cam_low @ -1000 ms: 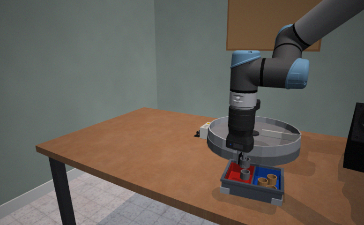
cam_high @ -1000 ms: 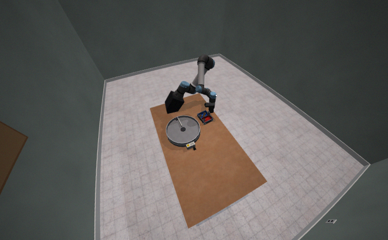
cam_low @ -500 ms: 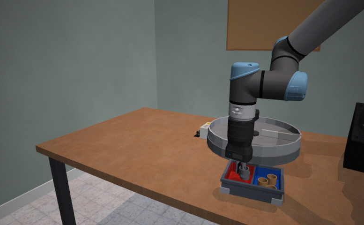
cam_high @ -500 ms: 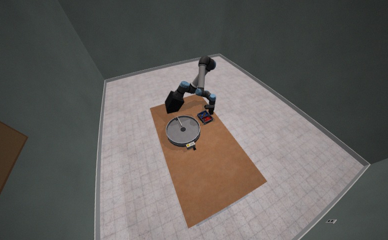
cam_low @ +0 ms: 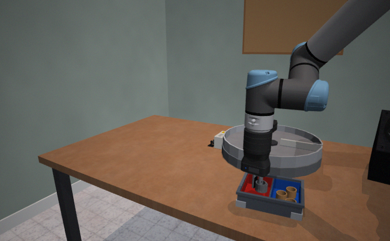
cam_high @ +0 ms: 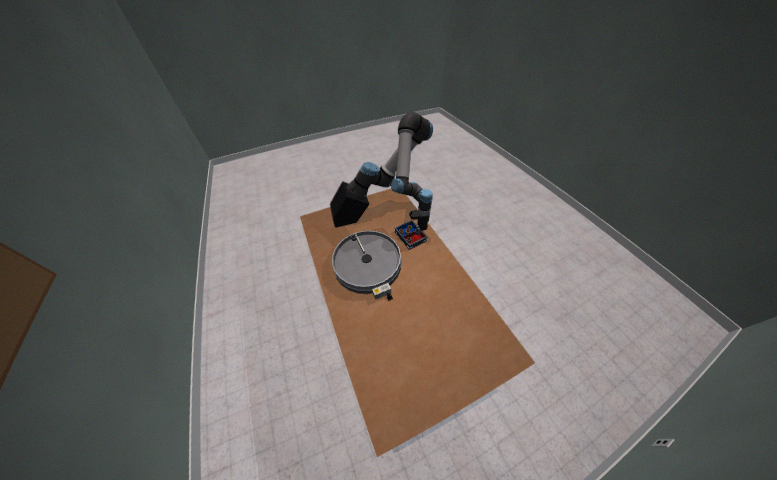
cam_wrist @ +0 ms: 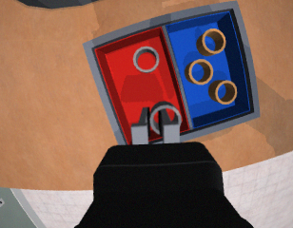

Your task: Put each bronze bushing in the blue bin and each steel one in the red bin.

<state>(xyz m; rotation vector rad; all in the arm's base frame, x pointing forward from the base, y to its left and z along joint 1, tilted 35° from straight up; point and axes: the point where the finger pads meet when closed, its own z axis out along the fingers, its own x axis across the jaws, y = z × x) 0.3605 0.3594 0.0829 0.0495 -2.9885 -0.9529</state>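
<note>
My hand is 30 mm past the bin, 40 mm to the left of it and 50 mm above it. The rest, counted from my hand: grey turntable: 110 mm ahead, 380 mm to the right, 20 mm below.
</note>
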